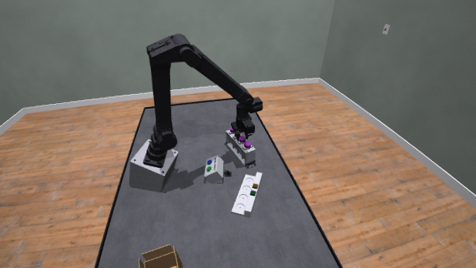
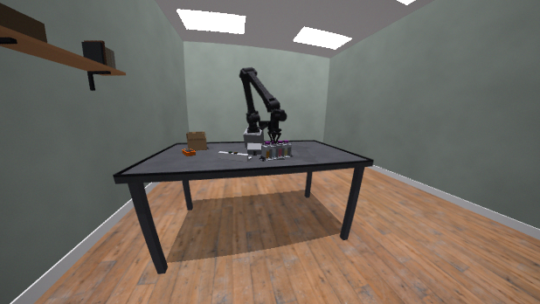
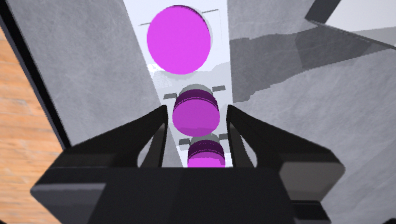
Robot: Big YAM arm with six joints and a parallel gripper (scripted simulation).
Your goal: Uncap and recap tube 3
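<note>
The cap lies 10 mm below my hand. Also, from my hand: blue key 170 mm behind, 110 mm to the right, 50 mm below; then key housing 160 mm behind, 130 mm to the right, 70 mm below; then green key 170 mm behind, 150 mm to the right, 50 mm below.
</note>
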